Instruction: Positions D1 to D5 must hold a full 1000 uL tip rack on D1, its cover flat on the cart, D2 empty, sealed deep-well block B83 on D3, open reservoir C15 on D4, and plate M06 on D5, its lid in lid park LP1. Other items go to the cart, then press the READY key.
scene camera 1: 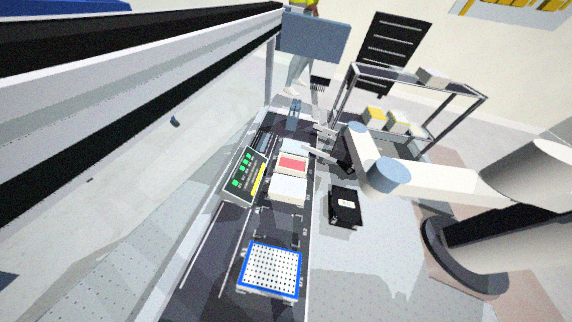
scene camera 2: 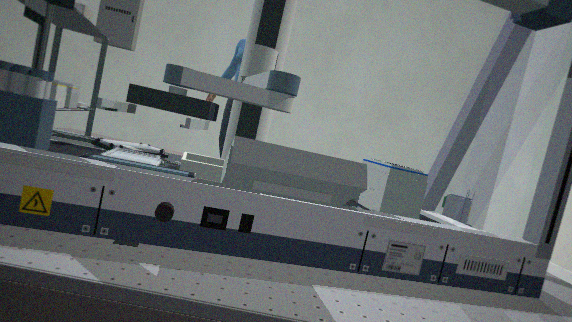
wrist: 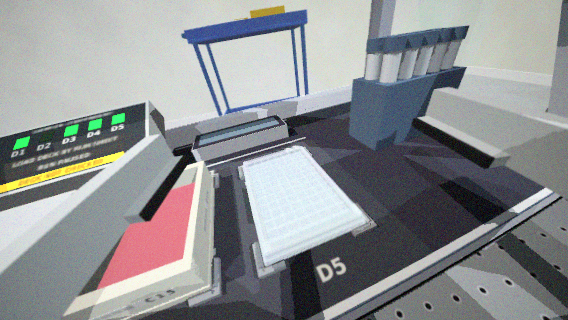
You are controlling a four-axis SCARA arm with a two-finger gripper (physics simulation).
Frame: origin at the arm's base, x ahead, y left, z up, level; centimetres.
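Seen in the pictures: gripper, between the fingertips: (scene camera 1: 307, 134) (scene camera 2: 143, 113) (wrist: 297, 127); arm's base, origin of its link: (scene camera 1: 458, 250).
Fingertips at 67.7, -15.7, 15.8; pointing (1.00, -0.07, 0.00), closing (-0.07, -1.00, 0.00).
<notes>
Pixels of each thing's middle, then the offset from my fingertips to it, as dx, dy, dz. "*": a spot on its surface instead.
- Reservoir C15, middle of its body: (wrist: 159, 223) (scene camera 2: 204, 168) (scene camera 1: 292, 164) +1.5, +13.1, -7.3
- white-topped block, middle of its body: (scene camera 1: 287, 188) -1.0, +25.2, -6.5
- status panel, a spot on its surface: (wrist: 60, 150) (scene camera 1: 249, 174) * +12.3, +28.5, -2.4
- grey tray with a bluish inset, a spot on its surface: (wrist: 242, 140) * +14.9, +6.3, -7.3
- black labelled box, middle of its body: (scene camera 1: 344, 206) -23.1, +19.5, -11.7
My gripper (scene camera 1: 326, 142) (scene camera 2: 156, 116) (wrist: 297, 127) is open and empty, its fingers spread above and either side of the pale, clear-looking plate (scene camera 1: 295, 146) (wrist: 305, 205) on D5. I cannot tell whether the plate has a lid on. Reservoir C15 (scene camera 1: 292, 164) (wrist: 202, 240), cream with a pink inside, is open on D4, partly behind the left finger in the wrist view. A white-topped block (scene camera 1: 287, 186) is on D3. D2 is empty. A blue-rimmed tip rack (scene camera 1: 272, 270) (scene camera 2: 407, 192) is on D1. The status panel (scene camera 1: 245, 176) (wrist: 60, 150) shows D1, D3, D4 and D5 green, D2 dark.
A blue rack of capped tubes (wrist: 390, 107) stands beyond D5. A grey tray with a bluish inset (wrist: 242, 140) lies behind the plate. A black labelled box (scene camera 1: 345, 206) is beside the deck. A blue cart (wrist: 245, 27) and a metal-framed shelf unit (scene camera 1: 420, 85) stand farther off.
</notes>
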